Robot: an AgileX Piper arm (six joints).
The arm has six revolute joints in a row. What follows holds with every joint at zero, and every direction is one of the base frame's. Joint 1 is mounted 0.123 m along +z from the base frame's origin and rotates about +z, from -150 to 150 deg. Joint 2 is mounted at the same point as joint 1 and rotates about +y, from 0 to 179.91 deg. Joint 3 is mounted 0.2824 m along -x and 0.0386 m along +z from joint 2 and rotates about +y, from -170 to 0 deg. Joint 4 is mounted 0.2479 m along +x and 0.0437 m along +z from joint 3 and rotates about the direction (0.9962, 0, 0.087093), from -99.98 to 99.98 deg. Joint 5 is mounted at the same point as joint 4 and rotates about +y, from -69.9 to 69.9 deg. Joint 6 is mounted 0.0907 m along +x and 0.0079 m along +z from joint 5 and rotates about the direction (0.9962, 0, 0.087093), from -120 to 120 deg. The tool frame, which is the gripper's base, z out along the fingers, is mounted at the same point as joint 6; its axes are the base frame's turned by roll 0, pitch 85 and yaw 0 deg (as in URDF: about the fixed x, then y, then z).
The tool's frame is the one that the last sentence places.
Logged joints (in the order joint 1, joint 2, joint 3, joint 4, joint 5, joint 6), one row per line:
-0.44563 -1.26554 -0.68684 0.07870 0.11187 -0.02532
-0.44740 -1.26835 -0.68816 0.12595 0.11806 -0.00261
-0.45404 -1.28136 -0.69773 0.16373 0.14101 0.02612
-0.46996 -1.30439 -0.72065 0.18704 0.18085 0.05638
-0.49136 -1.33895 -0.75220 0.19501 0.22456 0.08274
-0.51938 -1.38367 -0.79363 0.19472 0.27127 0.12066
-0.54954 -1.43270 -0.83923 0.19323 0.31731 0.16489
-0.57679 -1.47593 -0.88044 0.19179 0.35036 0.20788
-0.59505 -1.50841 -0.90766 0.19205 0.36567 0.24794
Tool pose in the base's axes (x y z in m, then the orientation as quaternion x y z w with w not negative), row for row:
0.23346 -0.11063 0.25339 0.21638 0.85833 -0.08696 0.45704
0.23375 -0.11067 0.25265 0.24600 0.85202 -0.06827 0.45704
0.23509 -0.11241 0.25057 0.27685 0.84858 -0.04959 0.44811
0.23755 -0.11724 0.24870 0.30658 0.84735 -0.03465 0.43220
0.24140 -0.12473 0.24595 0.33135 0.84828 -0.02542 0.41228
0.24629 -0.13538 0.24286 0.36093 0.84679 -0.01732 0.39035
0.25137 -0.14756 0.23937 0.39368 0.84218 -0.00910 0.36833
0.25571 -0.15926 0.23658 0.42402 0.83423 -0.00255 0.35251
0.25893 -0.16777 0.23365 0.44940 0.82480 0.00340 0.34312
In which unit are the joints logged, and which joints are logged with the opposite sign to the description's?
The joints are logged in radians. Opposite sign: joint 2.
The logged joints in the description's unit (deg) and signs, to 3 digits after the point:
-25.533 72.510 -39.353 4.509 6.410 -1.451
-25.634 72.671 -39.429 7.216 6.764 -0.150
-26.015 73.417 -39.977 9.381 8.079 1.497
-26.927 74.736 -41.290 10.717 10.362 3.230
-28.153 76.716 -43.098 11.173 12.866 4.741
-29.758 79.278 -45.472 11.157 15.543 6.913
-31.486 82.088 -48.084 11.071 18.181 9.448
-33.048 84.565 -50.445 10.989 20.074 11.911
-34.094 86.426 -52.005 11.004 20.951 14.206

